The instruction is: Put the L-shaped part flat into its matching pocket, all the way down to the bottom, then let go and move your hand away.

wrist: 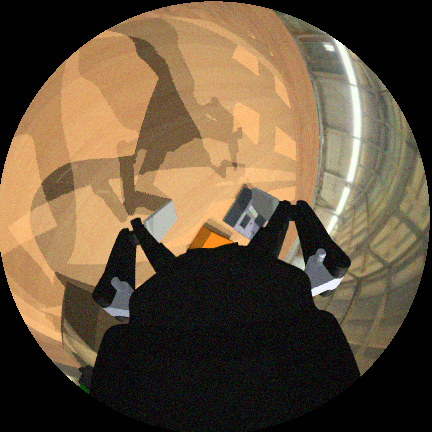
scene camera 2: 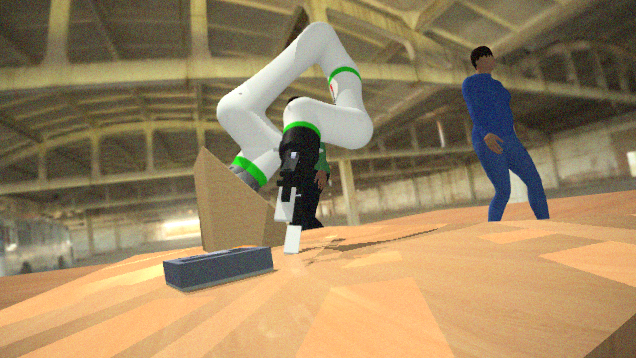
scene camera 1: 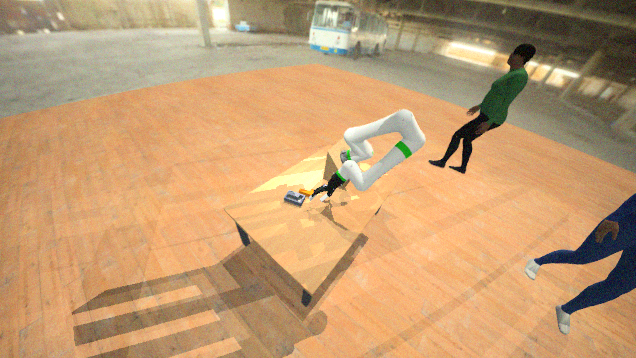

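Where they show: gripper, between the fingertips: (wrist: 213,202) (scene camera 2: 287,238) (scene camera 1: 315,199); arm's base, origin of its link: (scene camera 2: 234,190) (scene camera 1: 345,158).
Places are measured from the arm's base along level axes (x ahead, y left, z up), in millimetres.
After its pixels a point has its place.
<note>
A dark blue-grey block (scene camera 1: 294,198) {y -52, x 530, z -168 mm} (scene camera 2: 220,269) {y -44, x 576, z -161 mm} (wrist: 237,206) {y 12, x 498, z -163 mm} with openings in its top lies on the wooden table (scene camera 1: 305,250) {y 306, x 756, z -180 mm} (scene camera 2: 390,320) {y 69, x 831, z -180 mm}. An orange part (scene camera 1: 305,192) {y -32, x 435, z -150 mm} (wrist: 212,239) {y 3, x 411, z -150 mm} lies beside the block, apart from it; my gripper's body hides some of it in the wrist view, and I cannot make out its full outline. The L-shaped pocket cannot be told apart. My gripper (scene camera 1: 317,198) {y 76, x 437, z -144 mm} (scene camera 2: 289,228) {y 76, x 437, z -144 mm} (wrist: 213,202) {y 76, x 437, z -144 mm} is open with nothing between its pale fingertips. In the wrist view one fingertip overlaps the block's far part, and the orange part shows between the fingers, near the gripper's body.
A brown upright panel (scene camera 1: 330,167) {y -25, x 169, z -30 mm} (scene camera 2: 230,215) {y -21, x 168, z -81 mm} (wrist: 82,310) {y 93, x 146, z -131 mm} stands on the table by the arm's base. A person in green (scene camera 1: 505,97) (scene camera 2: 323,162) stands behind the arm. A person in blue (scene camera 1: 612,245) (scene camera 2: 492,110) stands off to the right. Shadows cross the table.
</note>
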